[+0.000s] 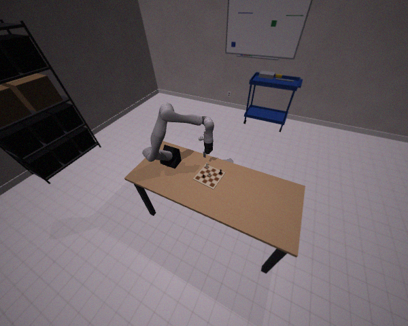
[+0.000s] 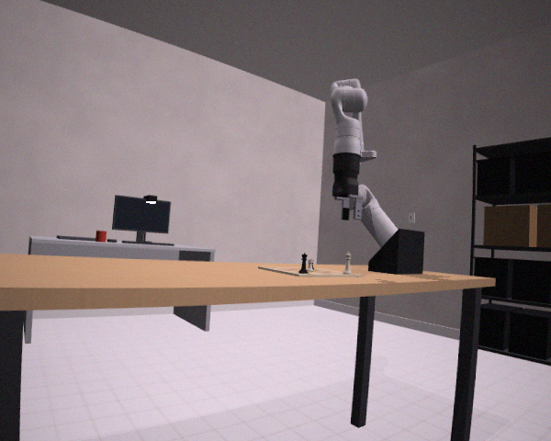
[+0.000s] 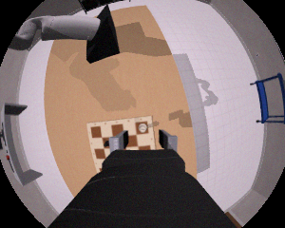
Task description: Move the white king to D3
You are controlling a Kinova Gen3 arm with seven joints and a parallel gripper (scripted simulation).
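The white king is 14 cm below my hand. Round my hand: chessboard: 17 cm below, 9 cm to the right, 7 cm ahead.
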